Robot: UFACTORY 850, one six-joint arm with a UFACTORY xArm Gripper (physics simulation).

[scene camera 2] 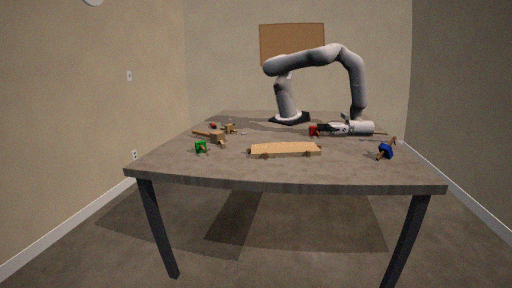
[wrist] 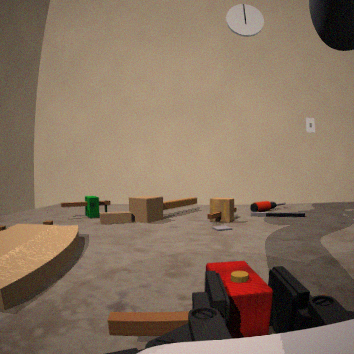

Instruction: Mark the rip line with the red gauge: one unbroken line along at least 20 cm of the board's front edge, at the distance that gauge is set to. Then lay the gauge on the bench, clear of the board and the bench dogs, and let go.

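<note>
The red gauge [scene camera 2: 313,131] [wrist: 248,312] stands on the bench [scene camera 2: 225,167] [wrist: 150,270], behind the board and toward its right end in the scene view. Its block has a brass screw on top, and its wooden beam shows at the left in the wrist view. My gripper [scene camera 2: 319,129] [wrist: 242,293] lies low and level, shut on the gauge's block with one black finger on each side. The pale board [scene camera 2: 285,148] [wrist: 35,250] lies flat, apart from the gauge, with small brown bench dogs [scene camera 2: 265,155] [wrist: 48,222] at its edges. The gauge's marking tip is hidden.
A green gauge [scene camera 2: 200,146] [wrist: 92,206], a mallet [scene camera 2: 217,136] [wrist: 146,209], a pale wooden gauge [scene camera 2: 229,128] [wrist: 222,209] and a red-handled tool [scene camera 2: 213,125] [wrist: 263,206] lie at the left in the scene view. A blue gauge [scene camera 2: 385,150] lies at the right.
</note>
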